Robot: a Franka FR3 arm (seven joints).
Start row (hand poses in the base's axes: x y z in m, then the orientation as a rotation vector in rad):
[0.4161 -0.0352 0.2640 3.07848 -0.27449 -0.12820]
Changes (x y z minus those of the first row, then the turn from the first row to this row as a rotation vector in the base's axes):
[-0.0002 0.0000 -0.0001 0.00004 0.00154 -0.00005]
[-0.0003 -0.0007 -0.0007 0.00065 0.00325 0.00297]
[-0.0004 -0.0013 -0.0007 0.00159 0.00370 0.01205]
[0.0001 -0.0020 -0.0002 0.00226 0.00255 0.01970]
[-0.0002 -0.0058 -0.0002 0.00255 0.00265 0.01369]
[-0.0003 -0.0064 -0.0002 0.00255 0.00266 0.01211]
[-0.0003 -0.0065 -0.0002 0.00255 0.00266 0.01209]
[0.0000 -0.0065 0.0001 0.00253 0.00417 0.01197]
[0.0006 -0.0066 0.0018 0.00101 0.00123 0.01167]
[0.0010 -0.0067 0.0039 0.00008 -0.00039 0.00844]
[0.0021 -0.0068 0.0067 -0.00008 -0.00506 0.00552]
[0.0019 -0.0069 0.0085 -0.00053 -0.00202 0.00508]
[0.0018 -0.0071 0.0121 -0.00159 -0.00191 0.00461]
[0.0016 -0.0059 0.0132 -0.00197 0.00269 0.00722]
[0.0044 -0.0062 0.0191 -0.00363 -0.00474 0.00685]
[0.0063 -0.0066 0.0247 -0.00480 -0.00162 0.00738]
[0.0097 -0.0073 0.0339 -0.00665 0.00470 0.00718]
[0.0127 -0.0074 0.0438 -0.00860 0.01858 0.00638]
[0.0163 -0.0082 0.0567 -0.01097 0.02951 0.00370]
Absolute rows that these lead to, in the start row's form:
[0.4159 -0.0352 0.2639 3.07828 -0.27450 -0.13057]
[0.4158 -0.0359 0.2633 3.07892 -0.26977 -0.13319]
[0.4157 -0.0365 0.2633 3.08062 -0.25576 -0.13369]
[0.4162 -0.0372 0.2638 3.08211 -0.24401 -0.13174]
[0.4159 -0.0410 0.2638 3.08187 -0.25329 -0.13219]
[0.4158 -0.0416 0.2638 3.08173 -0.25573 -0.13226]
[0.4158 -0.0417 0.2638 3.08173 -0.25576 -0.13226]
[0.4161 -0.0417 0.2641 3.08147 -0.25587 -0.13459]
[0.4167 -0.0418 0.2658 3.08038 -0.25644 -0.12981]
[0.4171 -0.0419 0.2679 3.07941 -0.26149 -0.12729]
[0.4182 -0.0420 0.2707 3.07967 -0.26620 -0.12020]
[0.4180 -0.0421 0.2725 3.07874 -0.26673 -0.12481]
[0.4179 -0.0423 0.2761 3.07763 -0.26743 -0.12481]
[0.4177 -0.0411 0.2772 3.07681 -0.26320 -0.13170]
[0.4205 -0.0414 0.2831 3.07623 -0.26407 -0.12002]
[0.4224 -0.0418 0.2887 3.07466 -0.26309 -0.12458]
[0.4258 -0.0425 0.2979 3.07187 -0.26309 -0.13395]
[0.4288 -0.0426 0.3078 3.06768 -0.26365 -0.15487]
[0.4324 -0.0434 0.3207 3.06327 -0.26723 -0.17123]

